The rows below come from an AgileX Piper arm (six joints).
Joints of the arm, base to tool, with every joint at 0 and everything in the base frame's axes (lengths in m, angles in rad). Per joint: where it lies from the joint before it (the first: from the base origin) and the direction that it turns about. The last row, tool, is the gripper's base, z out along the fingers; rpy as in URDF.
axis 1: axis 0 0 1 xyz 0 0 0.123
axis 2: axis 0 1 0 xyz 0 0 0
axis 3: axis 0 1 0 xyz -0.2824 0 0.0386
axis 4: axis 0.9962 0 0.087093 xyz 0.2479 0 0.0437
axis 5: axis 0 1 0 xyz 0 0 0
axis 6: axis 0.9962 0 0.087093 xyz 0.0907 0 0.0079
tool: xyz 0 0 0 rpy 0 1.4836 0
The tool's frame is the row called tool.
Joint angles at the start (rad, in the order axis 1, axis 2, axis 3, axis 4, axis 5, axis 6):
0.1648 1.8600 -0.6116 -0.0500 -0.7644 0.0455
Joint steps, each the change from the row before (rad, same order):
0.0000 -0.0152 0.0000 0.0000 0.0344 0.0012
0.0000 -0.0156 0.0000 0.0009 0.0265 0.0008
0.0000 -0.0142 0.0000 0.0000 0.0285 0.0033
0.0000 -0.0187 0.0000 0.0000 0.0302 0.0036
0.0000 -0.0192 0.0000 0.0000 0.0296 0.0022
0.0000 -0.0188 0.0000 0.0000 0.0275 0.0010
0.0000 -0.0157 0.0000 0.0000 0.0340 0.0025
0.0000 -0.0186 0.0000 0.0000 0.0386 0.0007
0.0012 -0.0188 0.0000 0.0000 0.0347 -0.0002
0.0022 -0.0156 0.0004 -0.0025 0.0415 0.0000
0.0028 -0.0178 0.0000 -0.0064 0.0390 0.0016
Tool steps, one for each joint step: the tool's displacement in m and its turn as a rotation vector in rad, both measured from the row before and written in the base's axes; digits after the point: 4 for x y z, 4 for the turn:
-0.0013 -0.0003 0.0020 -0.0036 0.0189 -0.0012
-0.0010 -0.0003 0.0028 -0.0019 0.0107 -0.0017
-0.0012 -0.0003 0.0022 -0.0006 0.0145 -0.0020
-0.0014 -0.0003 0.0035 0.0000 0.0117 -0.0022
-0.0014 -0.0003 0.0036 -0.0010 0.0104 -0.0016
-0.0014 -0.0003 0.0037 -0.0017 0.0085 -0.0011
-0.0017 -0.0004 0.0022 -0.0023 0.0182 -0.0020
-0.0021 -0.0005 0.0027 -0.0043 0.0195 -0.0013
-0.0021 -0.0001 0.0031 -0.0042 0.0154 0.0004
-0.0026 0.0002 0.0014 -0.0074 0.0254 0.0032
-0.0026 0.0005 0.0024 -0.0075 0.0202 0.0061

